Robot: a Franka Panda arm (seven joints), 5 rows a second.
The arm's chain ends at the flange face. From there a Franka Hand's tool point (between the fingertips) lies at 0.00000 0.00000 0.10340 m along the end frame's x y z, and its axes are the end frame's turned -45 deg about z.
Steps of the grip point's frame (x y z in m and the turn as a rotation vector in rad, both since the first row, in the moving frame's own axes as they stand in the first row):
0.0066 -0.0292 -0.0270 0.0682 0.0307 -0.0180
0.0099 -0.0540 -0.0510 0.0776 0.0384 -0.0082
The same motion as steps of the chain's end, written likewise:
-0.0132 -0.0181 -0.0267 0.0699 -0.0265 -0.0180
-0.0283 -0.0367 -0.0506 0.0820 -0.0277 -0.0082

